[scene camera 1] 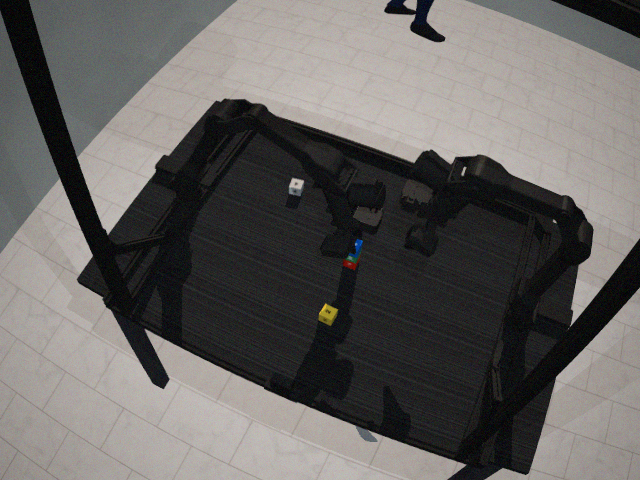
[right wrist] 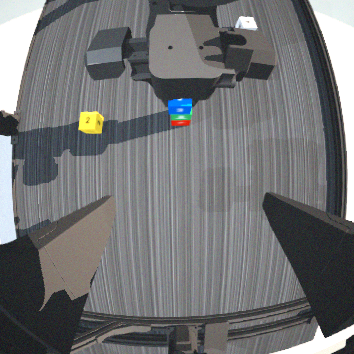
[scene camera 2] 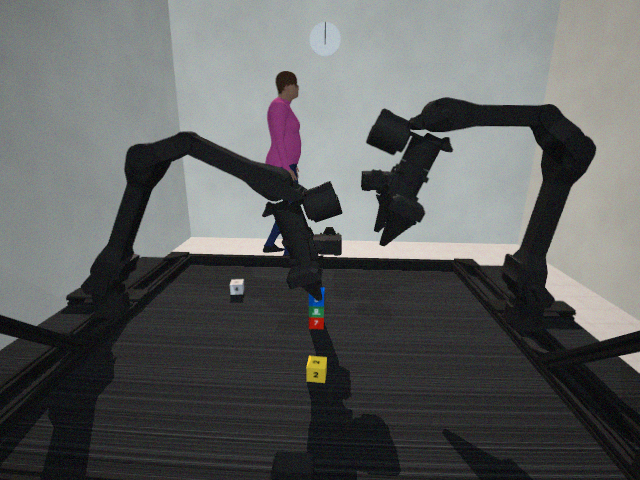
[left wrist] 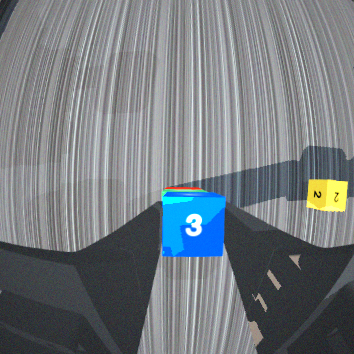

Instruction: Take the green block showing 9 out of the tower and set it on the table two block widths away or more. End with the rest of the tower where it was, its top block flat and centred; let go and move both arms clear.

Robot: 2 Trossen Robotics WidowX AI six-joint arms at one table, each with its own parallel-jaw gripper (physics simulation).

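Places are measured from the left arm's base along level axes (x right, y ahead, z up), in millimetres.
Where they show: left gripper, fingertip midpoint: (scene camera 1: 356, 247) (right wrist: 179, 104) (scene camera 2: 320, 296) (left wrist: 191, 208); right gripper, fingertip midpoint: (right wrist: 191, 201) (scene camera 2: 378, 238); left arm's base, link origin: (scene camera 1: 188, 195) (scene camera 2: 112, 310); right arm's base, link origin: (scene camera 1: 516, 323) (right wrist: 181, 335) (scene camera 2: 522, 323).
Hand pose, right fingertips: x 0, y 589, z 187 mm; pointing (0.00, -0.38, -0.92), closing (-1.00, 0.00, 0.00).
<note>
Things, the pixels of their centre, and the offset from my right fingertips.
- green block, body centre: (right wrist: 180, 107) (scene camera 2: 316, 307) (scene camera 1: 352, 252) dx -2, dy -124, dz -163 mm
- white block, body centre: (scene camera 1: 296, 187) (scene camera 2: 237, 286) (right wrist: 245, 26) dx -152, dy -342, dz -191 mm
The tower stands mid-table: a blue block showing 3 (scene camera 1: 356, 246) (scene camera 2: 320, 301) (left wrist: 193, 227) (right wrist: 180, 108) on top, the green block (scene camera 1: 352, 259) (scene camera 2: 316, 312) (right wrist: 181, 117) in the middle, its number blurred, and a red block showing 7 (scene camera 1: 349, 265) (scene camera 2: 316, 323) (right wrist: 181, 123) at the bottom. My left gripper (scene camera 2: 318, 296) (left wrist: 191, 208) is shut on the blue block, one finger on each side; the block sits level, apparently resting on the green one. My right gripper (scene camera 2: 381, 237) (right wrist: 191, 201) is open and empty, high above the table to the right of the tower.
A yellow block showing 2 (scene camera 1: 327, 314) (scene camera 2: 316, 369) (left wrist: 327, 195) (right wrist: 91, 122) lies nearer scene camera 2 than the tower. A white block (scene camera 1: 296, 187) (scene camera 2: 236, 286) (right wrist: 246, 23) lies to the tower's left, farther back. A person (scene camera 2: 283, 129) is behind the table.
</note>
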